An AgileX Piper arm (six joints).
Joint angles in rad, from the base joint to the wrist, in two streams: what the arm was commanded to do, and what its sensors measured. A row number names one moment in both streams.
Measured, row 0: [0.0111 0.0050 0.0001 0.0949 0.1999 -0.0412]
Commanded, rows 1 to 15: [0.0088 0.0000 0.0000 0.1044 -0.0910 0.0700]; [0.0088 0.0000 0.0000 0.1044 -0.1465 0.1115]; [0.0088 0.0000 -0.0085 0.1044 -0.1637 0.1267]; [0.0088 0.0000 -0.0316 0.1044 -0.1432 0.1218]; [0.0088 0.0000 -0.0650 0.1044 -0.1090 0.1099]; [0.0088 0.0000 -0.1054 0.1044 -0.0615 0.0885]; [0.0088 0.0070 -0.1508 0.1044 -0.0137 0.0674]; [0.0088 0.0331 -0.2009 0.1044 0.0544 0.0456]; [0.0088 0.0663 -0.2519 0.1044 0.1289 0.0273]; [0.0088 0.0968 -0.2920 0.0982 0.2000 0.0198]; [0.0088 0.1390 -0.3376 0.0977 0.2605 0.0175]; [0.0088 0.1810 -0.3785 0.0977 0.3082 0.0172]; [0.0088 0.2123 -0.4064 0.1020 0.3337 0.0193]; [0.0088 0.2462 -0.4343 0.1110 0.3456 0.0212]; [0.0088 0.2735 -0.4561 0.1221 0.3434 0.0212]
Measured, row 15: [0.0111 0.1695 -0.3649 0.1087 0.2480 0.0338]
